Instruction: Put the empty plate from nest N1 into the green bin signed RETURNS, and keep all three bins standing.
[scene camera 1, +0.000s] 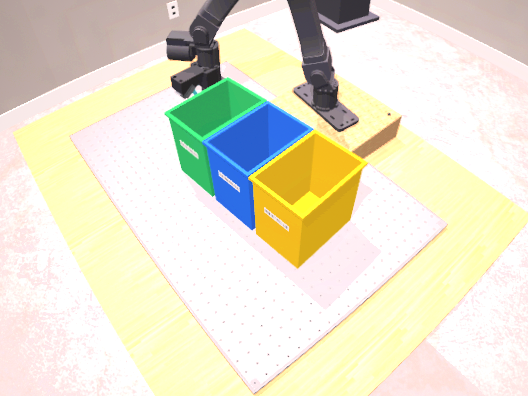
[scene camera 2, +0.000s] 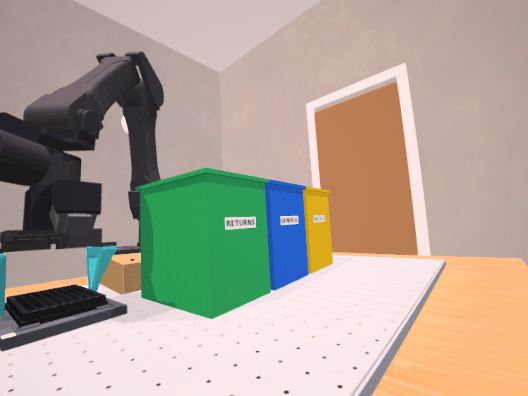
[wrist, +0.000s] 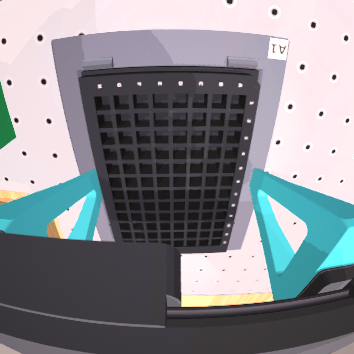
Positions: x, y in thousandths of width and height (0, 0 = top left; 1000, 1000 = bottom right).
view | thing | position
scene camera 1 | green bin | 372, 302
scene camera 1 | blue bin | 450, 383
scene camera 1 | yellow bin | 575, 499
